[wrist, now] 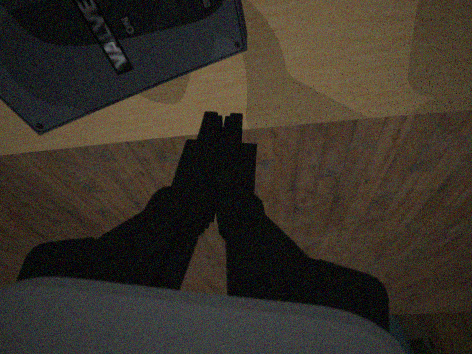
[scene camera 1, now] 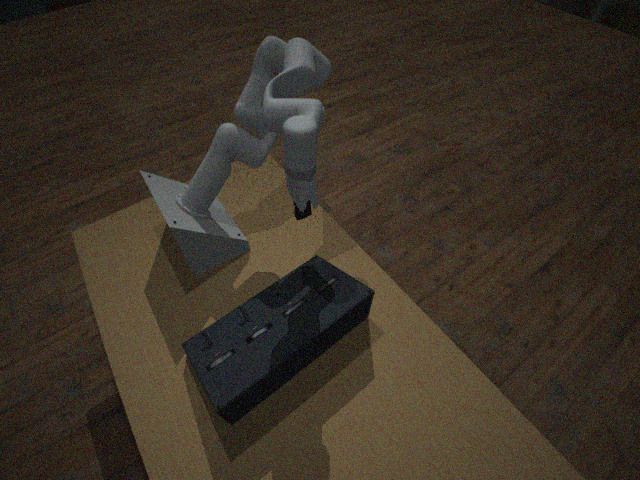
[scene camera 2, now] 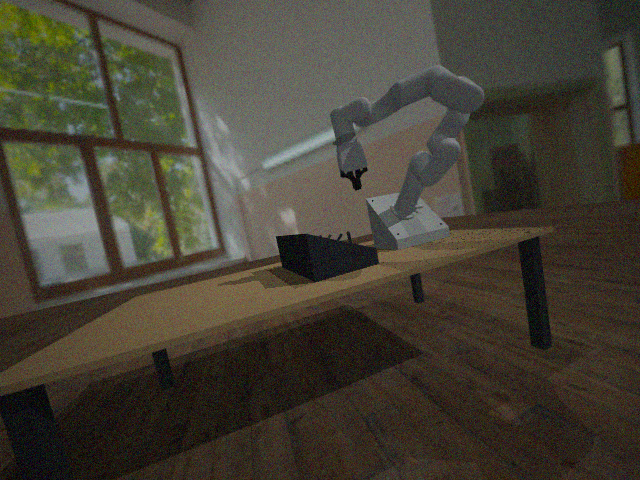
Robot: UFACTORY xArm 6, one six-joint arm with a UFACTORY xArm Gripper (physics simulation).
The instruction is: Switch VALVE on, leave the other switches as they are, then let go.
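Where they show: gripper, between the fingertips: [wrist: 225,137] [scene camera 1: 301,216] [scene camera 2: 358,189]; arm's base, origin of its link: [scene camera 1: 192,207] [scene camera 2: 402,210].
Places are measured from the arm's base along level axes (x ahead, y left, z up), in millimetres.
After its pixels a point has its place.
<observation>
The dark switch box [scene camera 1: 310,351] {y 104, x 609, z -71 mm} [scene camera 2: 310,258] {y 331, x 578, z -85 mm} [wrist: 165,62] {y 287, x 417, z -69 mm} lies on the table. The VALVE label [wrist: 102,36] {y 247, x 468, z -50 mm} and its ON mark [wrist: 127,25] {y 243, x 442, z -61 mm} show at the upper left of the wrist view. In scene camera 1 a label [scene camera 1: 328,285] {y 247, x 472, z -49 mm} at the box's far right end is too small to read. The VALVE lever does not show in the wrist view, and its position cannot be told in the scene views. My gripper [scene camera 1: 303,217] {y 244, x 328, z 119 mm} [scene camera 2: 356,188] {y 244, x 328, z 119 mm} [wrist: 225,137] {y 244, x 328, z 119 mm} is shut and empty, raised above the table beyond the box's far right end, apart from the box.
Other small levers [scene camera 1: 206,338] {y -123, x 438, z -56 mm} [scene camera 2: 348,237] {y 241, x 401, z -52 mm} stand along the box, with further labels [scene camera 1: 220,359] {y -111, x 514, z -52 mm} beside them. The robot's wedge-shaped base [scene camera 1: 211,255] {y -11, x 145, z -100 mm} [scene camera 2: 382,227] {y 27, x 143, z -59 mm} stands behind the box on the wooden table [scene camera 1: 439,392] {y 367, x 872, z -168 mm} [scene camera 2: 170,320] {y 348, x 1022, z -168 mm}. The table's edge [wrist: 320,124] {y 463, x 188, z -167 mm} runs below the fingertips in the wrist view.
</observation>
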